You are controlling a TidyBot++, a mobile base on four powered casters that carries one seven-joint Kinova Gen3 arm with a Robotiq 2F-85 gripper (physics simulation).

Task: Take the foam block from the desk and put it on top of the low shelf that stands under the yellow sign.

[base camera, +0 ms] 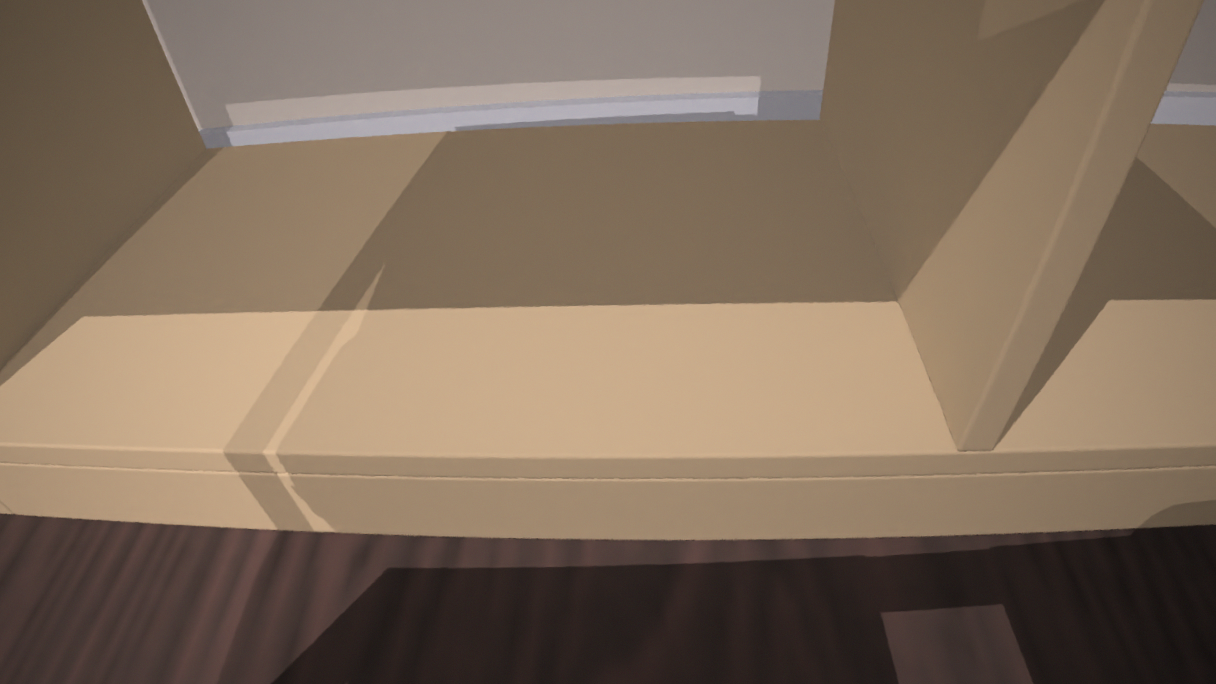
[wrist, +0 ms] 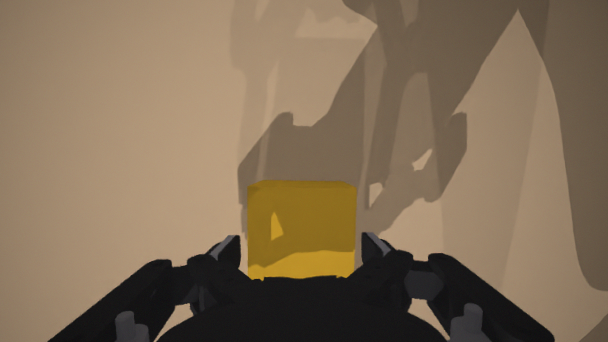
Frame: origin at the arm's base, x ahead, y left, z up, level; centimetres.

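Where they show: gripper, between the fingertips: (wrist: pixel 301 247).
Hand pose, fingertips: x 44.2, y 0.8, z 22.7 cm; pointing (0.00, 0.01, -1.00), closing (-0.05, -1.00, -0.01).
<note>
After its pixels a point has its place.
The foam block (wrist: pixel 302 225) @(z 25.8, x 46.7, y 0.5 cm) is a yellow block at the lower middle of the wrist view, resting on a flat tan surface that looks like the top of the low shelf (wrist: pixel 125 125) @(z 21.4, x 54.0, y 13.9 cm). My gripper (wrist: pixel 301 247) @(z 22.7, x 44.2, y 0.8 cm) is open, with one finger on each side of the block and a narrow gap at each side. The palm hides the block's near end. In the base camera view the low shelf's open compartments (base camera: pixel 595 382) @(z -31.8, x 35.8, y 2.4 cm) show close in front; its top, the block and my gripper do not show there. The yellow sign and the desk do not show in either view.
An upright divider (base camera: pixel 1045 255) @(z -20.0, x 30.2, y -15.4 cm) parts the shelf's compartments at the right of the base camera view. A grey wall (base camera: pixel 510 42) @(z -25.1, x 71.3, y 10.2 cm) stands behind, and a dark wood floor (base camera: pixel 170 595) @(z -39.7, x 27.2, y 27.9 cm) lies in front. Shadows of the arm and gripper fall across the tan surface.
</note>
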